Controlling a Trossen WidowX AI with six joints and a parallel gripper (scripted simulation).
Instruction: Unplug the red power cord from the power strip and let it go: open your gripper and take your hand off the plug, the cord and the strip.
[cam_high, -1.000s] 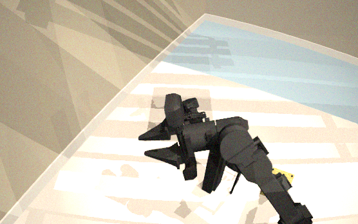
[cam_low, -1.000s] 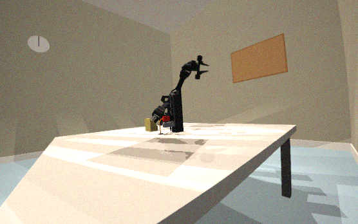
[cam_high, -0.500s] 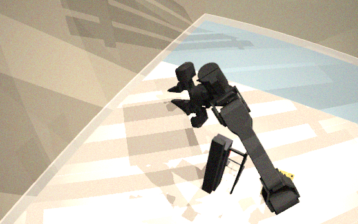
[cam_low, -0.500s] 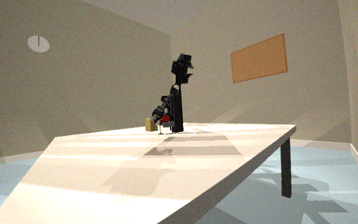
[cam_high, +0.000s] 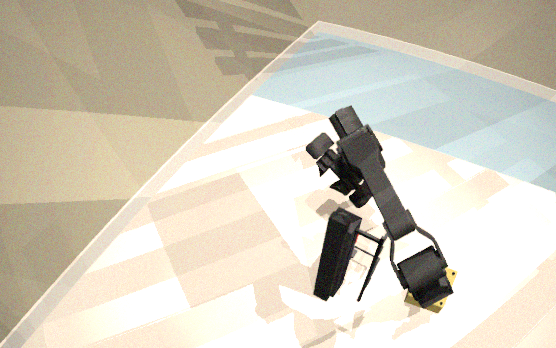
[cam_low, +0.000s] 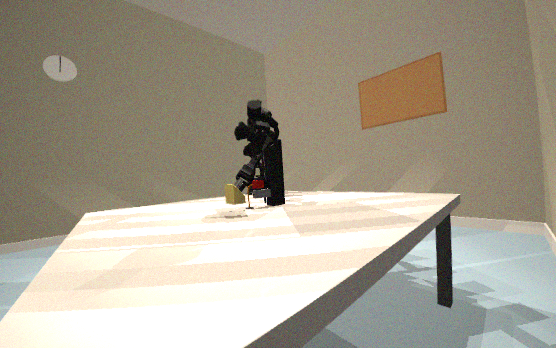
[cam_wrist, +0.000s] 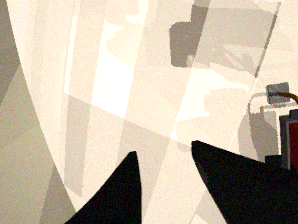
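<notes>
My gripper tip is now 10 cm past the red plug, 10 cm above it and 9 cm to the right of it. The rest, counted from my gripper tip: grey square (21 cm below, 11 cm behind, 2 cm to the left).
</notes>
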